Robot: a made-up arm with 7 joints.
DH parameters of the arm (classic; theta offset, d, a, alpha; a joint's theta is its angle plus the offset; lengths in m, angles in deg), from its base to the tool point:
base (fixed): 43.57 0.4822 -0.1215 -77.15
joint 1: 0 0.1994 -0.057 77.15
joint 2: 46.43 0.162 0.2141 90
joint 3: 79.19 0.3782 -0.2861 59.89
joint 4: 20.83 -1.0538 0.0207 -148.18
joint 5: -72.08 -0.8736 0.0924 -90
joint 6: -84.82 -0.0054 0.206 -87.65
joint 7: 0 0.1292 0.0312 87.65
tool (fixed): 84.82 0.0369 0 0
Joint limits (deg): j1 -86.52..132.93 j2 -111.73..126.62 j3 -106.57..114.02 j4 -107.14..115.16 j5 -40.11..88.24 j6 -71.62..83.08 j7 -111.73..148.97
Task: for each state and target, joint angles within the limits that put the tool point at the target. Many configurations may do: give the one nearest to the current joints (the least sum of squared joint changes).
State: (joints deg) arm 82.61 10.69 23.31 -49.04 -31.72 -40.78 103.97
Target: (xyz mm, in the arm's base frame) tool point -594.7 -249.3 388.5
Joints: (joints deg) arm 72.00 8.31 36.55 -72.58 -35.71 -47.78 105.98
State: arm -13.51 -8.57 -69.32 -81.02 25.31 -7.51 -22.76
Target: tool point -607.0 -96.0 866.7
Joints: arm -23.07 -25.91 -89.19 -72.46 48.13 -10.04 -21.70
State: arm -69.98 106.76 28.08 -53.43 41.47 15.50 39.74
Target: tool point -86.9 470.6 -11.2
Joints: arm -86.52 89.78 50.58 -98.57 70.07 28.25 35.09
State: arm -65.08 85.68 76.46 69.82 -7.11 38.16 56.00
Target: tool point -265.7 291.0 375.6
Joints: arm -61.40 98.07 60.01 62.10 -31.91 5.40 59.44
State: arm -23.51 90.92 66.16 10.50 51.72 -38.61 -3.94
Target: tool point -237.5 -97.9 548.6
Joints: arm -18.51 76.79 37.94 -6.58 57.68 -4.61 -13.18
